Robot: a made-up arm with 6 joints.
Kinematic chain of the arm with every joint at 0, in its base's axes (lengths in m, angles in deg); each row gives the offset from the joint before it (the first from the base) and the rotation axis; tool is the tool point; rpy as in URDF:
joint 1: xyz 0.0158 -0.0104 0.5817 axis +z
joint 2: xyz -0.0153 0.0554 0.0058 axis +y
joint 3: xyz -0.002 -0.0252 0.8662 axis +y
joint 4: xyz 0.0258 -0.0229 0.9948 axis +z
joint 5: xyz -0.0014 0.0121 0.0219 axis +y
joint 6: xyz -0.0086 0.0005 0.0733 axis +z
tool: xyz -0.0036 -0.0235 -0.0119 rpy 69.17 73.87 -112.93
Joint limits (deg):
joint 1: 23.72..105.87
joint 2: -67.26..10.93
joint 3: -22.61..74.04
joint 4: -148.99..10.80
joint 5: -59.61..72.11
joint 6: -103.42..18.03
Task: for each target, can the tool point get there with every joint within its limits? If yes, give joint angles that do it. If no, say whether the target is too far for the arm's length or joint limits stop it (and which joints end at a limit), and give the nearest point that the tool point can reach.
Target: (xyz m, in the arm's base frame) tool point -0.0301 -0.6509 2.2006
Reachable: yes | joints 87.78 -52.02 54.48 -28.46 11.56 -62.82
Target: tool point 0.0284 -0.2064 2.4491
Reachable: yes | joints 92.01 -23.28 30.88 -64.31 23.69 -6.88
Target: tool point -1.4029 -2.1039 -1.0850
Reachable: no: too far | nearest point -1.0244 -1.5454 0.8796 | short by 2.077 m
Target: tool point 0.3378 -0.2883 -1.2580
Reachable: no: joint limits stop it (at a limit: joint 1, joint 2, joint 3, joint 4, joint 5) | nearest point 0.5099 -1.7776 0.8765 | short by 2.608 m
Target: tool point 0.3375 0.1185 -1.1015
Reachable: no: joint limits stop it (at a limit: joint 1, joint 2, joint 3, joint 4, joint 5, joint 6) | nearest point 1.0796 0.4841 1.4315 | short by 2.665 m
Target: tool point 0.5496 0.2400 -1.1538
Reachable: no: joint limits stop it (at a limit: joint 2, joint 3, joint 4, joint 5, joint 6) | nearest point 1.0779 0.4878 1.4315 | short by 2.650 m
